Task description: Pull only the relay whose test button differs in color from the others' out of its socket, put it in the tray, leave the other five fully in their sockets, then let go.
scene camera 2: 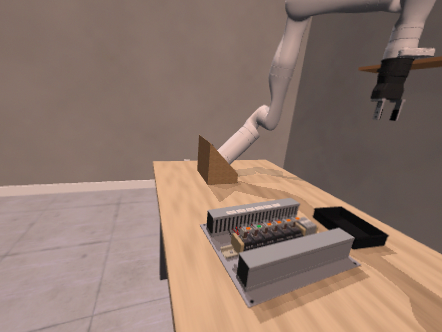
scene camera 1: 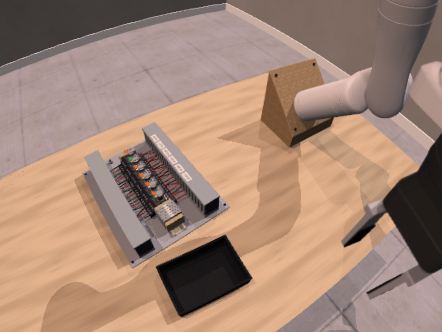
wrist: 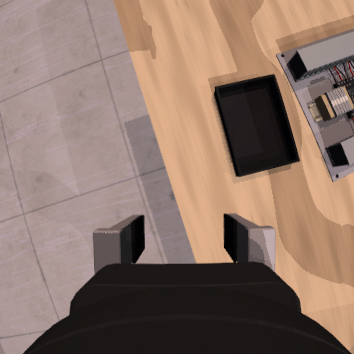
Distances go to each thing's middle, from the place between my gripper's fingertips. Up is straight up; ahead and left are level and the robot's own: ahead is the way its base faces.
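I look at the grey panel [scene camera 1: 161,238] and consider where it is from my hand. The panel is 160 mm ahead of my hand, 410 mm to the right of it and, as I see it, 330 mm below it.
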